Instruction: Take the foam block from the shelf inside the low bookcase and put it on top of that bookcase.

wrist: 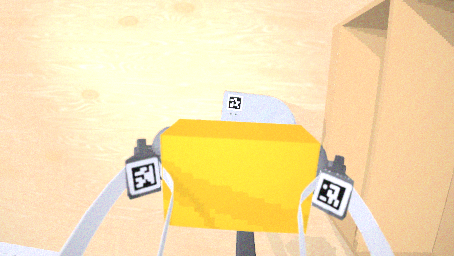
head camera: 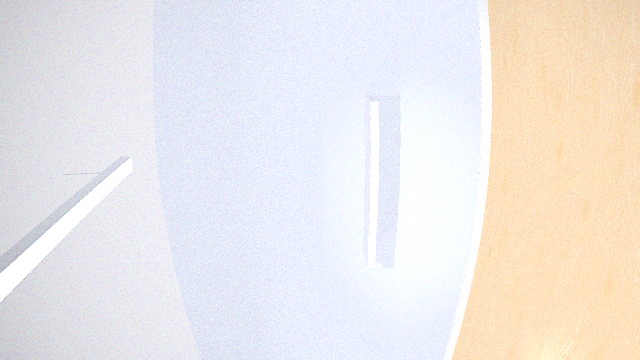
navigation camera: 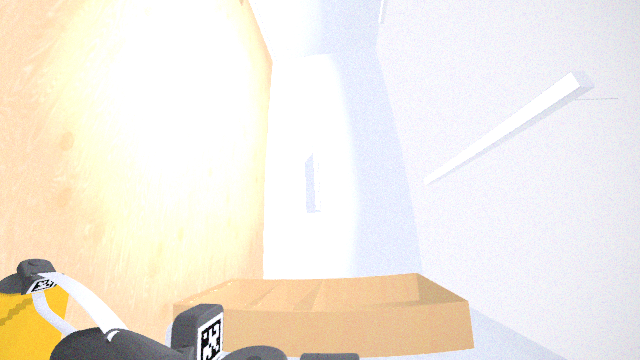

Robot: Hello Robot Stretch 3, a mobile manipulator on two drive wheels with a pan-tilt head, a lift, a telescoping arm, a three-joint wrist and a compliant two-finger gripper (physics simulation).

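Places are measured from the robot's base along level axes (x ahead, y left, z up), in centimetres.
Pixels of known places: gripper, fingertip midpoint: (navigation camera: 4, 335).
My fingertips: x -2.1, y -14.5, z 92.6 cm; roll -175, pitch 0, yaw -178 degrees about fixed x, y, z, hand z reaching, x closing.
Note:
Behind a point stands the place of what it marks.
The foam block is a yellow box (wrist: 240, 190) (navigation camera: 35, 320) {x -0.1, y -14.4, z 97.4 cm}, held between the two fingertips of my gripper (wrist: 238, 151) {x -2.1, y -14.5, z 92.6 cm} in the wrist view. It also shows at the lower left edge of the navigation view. My gripper is shut on it, with one finger on each side. A wooden bookcase (navigation camera: 320, 332) {x -45.7, y -129.1, z 109.2 cm} with an open, divided front is at the bottom of the navigation view. Open wooden compartments (wrist: 355, 100) stand at the right of the wrist view, beside the block and apart from it. I cannot tell whether these are the same bookcase. The head view shows neither block nor bookcase.
Wooden floor (head camera: 560, 175) {x 74.4, y -179.3, z 0.1 cm} (navigation camera: 150, 225) {x 21.2, y -99.3, z 0.1 cm} (wrist: 90, 60) shows in all views. A pale wall has a narrow upright bar (head camera: 374, 180) {x 108.3, y -261.8, z 94.1 cm} (navigation camera: 311, 185) {x 106.6, y -288.0, z 82.7 cm}. A long white bar (head camera: 65, 222) {x 52.5, y -99.2, z 207.8 cm} (navigation camera: 505, 130) {x 50.4, y -72.0, z 207.8 cm} crosses another surface. A pale rounded part with a marker (wrist: 262, 110) lies behind the block.

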